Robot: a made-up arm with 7 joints.
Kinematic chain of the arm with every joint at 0, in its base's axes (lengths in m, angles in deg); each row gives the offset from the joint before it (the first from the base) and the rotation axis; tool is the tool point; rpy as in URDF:
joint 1: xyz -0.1 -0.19 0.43 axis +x
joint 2: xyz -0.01 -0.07 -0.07 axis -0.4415 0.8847 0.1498
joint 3: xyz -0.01 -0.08 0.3 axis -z
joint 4: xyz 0 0.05 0.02 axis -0.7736 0.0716 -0.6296
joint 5: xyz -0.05 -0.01 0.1 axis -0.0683 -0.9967 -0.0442
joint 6: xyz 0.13 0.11 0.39 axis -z
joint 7: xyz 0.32 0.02 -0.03 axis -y
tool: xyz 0.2 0.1 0.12 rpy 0 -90 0
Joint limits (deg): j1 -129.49..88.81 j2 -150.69..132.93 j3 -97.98..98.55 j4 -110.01..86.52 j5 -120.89..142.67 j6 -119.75..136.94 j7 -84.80..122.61
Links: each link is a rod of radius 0.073 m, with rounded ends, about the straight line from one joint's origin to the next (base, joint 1, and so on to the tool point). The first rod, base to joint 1, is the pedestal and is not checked.
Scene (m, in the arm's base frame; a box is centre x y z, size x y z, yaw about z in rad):
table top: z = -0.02
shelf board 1: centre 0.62 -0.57 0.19 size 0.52 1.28 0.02 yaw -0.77
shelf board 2: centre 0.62 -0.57 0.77 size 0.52 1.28 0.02 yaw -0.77
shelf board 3: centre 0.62 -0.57 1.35 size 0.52 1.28 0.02 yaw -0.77
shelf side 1: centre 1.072 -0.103 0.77 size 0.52 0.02 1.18 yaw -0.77
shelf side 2: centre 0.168 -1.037 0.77 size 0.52 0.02 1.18 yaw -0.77
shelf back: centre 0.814 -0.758 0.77 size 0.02 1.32 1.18 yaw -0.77
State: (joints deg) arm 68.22 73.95 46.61 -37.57 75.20 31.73 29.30
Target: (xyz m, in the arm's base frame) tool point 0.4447 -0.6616 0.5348
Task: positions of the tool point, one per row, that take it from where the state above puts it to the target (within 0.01 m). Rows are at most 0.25 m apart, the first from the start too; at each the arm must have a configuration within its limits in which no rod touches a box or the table.
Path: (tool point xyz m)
1: 0.3152 -0.7344 1.1450
2: 0.1568 -0.6659 1.1446
3: 0.0044 -0.5910 1.0918
4: -0.1218 -0.5248 0.9857
5: -0.2022 -0.4807 0.8366
6: -0.0067 -0.5258 0.7537
7: 0.1235 -0.4846 0.6359
8: 0.1699 -0.3952 0.5348
9: 0.2245 -0.4626 0.5556
10: 0.2825 -0.5250 0.5656
11: 0.3407 -0.5801 0.5646
12: 0.3960 -0.6259 0.5539
13: 0.4447 -0.6616 0.5349

